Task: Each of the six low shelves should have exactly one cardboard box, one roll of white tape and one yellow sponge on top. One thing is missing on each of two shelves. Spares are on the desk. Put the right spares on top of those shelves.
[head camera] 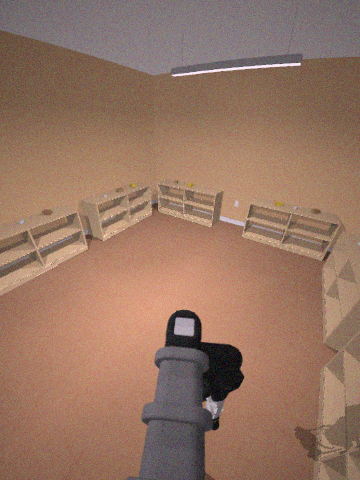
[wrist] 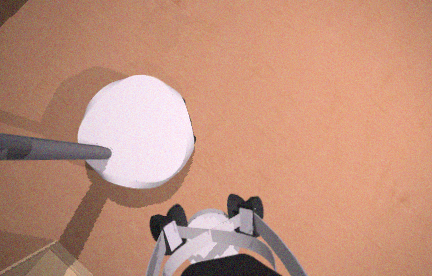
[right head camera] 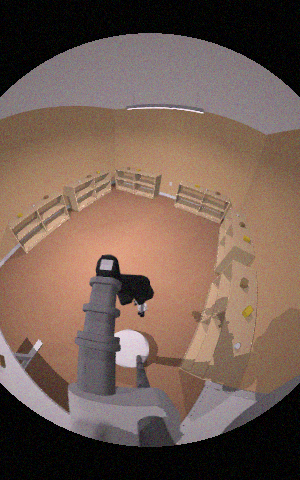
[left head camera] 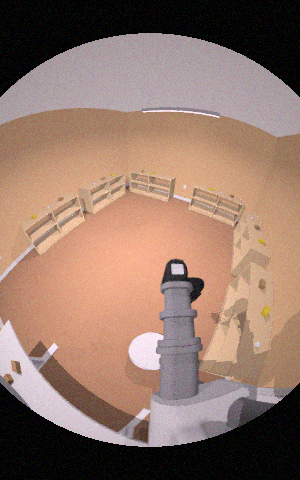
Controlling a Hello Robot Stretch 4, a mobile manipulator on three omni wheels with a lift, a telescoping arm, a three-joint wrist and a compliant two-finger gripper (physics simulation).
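My gripper [wrist: 206, 213] [head camera: 214, 411] [right head camera: 141, 308] is shut on a white tape roll [wrist: 209, 219], partly hidden by the finger straps, above the floor. The far corner shelf [head camera: 202, 202] has a box [head camera: 175, 181] and a yellow sponge [head camera: 190, 185] on top; no tape shows there. The shelf left of it [head camera: 95, 215] and the shelf right of it [head camera: 287, 230] each show box, tape and sponge. The far-left shelf [left head camera: 55, 220] and both right-hand shelves [left head camera: 252, 250] [left head camera: 255, 300] also show all three. Two spare boxes [left head camera: 16, 367] [left head camera: 8, 378] lie on the desk [left head camera: 30, 395].
My white round base [wrist: 140, 130] [left head camera: 145, 351] [right head camera: 131, 347] is below the arm, with a grey mast beside it. The right-hand shelves stand near my right side. The desk is close at the lower left in the left head view. Brown floor [head camera: 150, 280] lies between me and the far shelves.
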